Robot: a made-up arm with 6 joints.
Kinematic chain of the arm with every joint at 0, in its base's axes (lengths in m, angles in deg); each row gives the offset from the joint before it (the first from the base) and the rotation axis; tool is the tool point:
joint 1: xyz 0 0 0.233 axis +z
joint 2: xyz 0 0 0 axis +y
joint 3: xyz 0 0 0.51 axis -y
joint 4: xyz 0 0 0 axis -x
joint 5: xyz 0.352 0 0 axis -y
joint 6: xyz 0 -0.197 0 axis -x
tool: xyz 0 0 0
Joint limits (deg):
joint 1: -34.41..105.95
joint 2: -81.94..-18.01
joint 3: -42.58..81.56
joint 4: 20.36..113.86
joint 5: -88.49..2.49
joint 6: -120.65..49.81
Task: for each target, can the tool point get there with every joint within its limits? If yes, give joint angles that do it. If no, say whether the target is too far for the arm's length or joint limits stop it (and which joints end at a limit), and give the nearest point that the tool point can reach.
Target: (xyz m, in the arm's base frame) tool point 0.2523 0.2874 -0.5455
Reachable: no: joint limits stop it (at a limit: joint 2, joint 3, joint 4) | nearest point 0.1753 0.1996 0.6340 | short by 1.185 m
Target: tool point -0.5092 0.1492 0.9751
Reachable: yes | joints -13.24 -37.17 57.30 98.35 -12.40 -48.43
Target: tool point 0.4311 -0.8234 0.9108
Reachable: no: too far | nearest point 0.3094 -0.6592 0.7683 | short by 0.249 m
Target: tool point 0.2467 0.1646 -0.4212
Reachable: no: joint limits stop it (at a limit: joint 2, joint 3, joint 4) | nearest point 0.2210 0.1474 0.6340 | short by 1.056 m
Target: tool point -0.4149 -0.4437 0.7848
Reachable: yes | joints 45.86 -70.67 8.36 86.73 -10.22 21.69
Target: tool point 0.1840 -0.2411 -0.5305
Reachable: no: joint limits stop it (at a limit: joint 1, joint 2, joint 3) | nearest point 0.2748 -0.8552 0.2177 | short by 0.972 m
